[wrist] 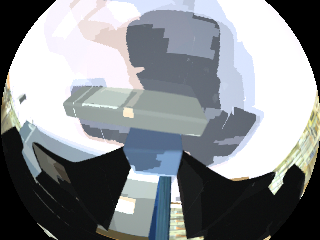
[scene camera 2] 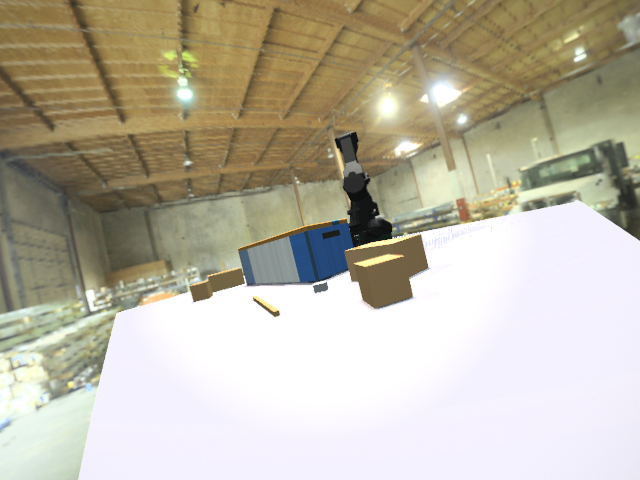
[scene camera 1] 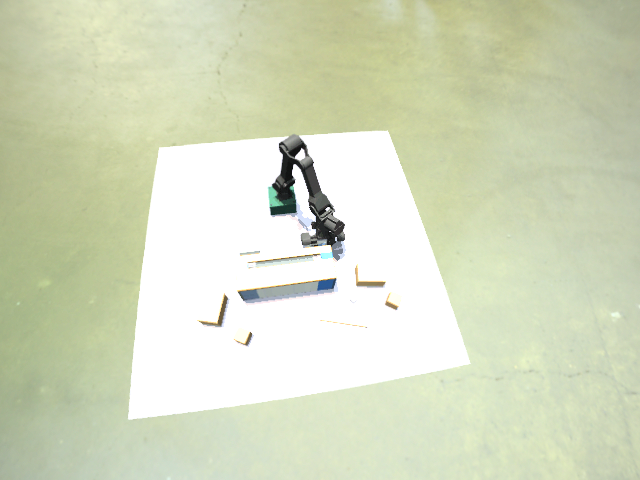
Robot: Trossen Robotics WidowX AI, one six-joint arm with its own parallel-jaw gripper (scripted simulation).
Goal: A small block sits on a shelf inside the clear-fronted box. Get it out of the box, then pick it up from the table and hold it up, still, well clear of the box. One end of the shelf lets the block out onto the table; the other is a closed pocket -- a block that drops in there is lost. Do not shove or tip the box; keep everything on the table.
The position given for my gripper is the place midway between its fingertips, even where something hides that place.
I see my gripper [scene camera 2: 358, 260], a clear-fronted box [scene camera 2: 313, 253] and a blue piece [wrist: 153, 153].
The clear-fronted box shows as well in the wrist view [wrist: 137, 108] and in scene camera 1 [scene camera 1: 262, 275]. My gripper shows as well in the wrist view [wrist: 155, 151].
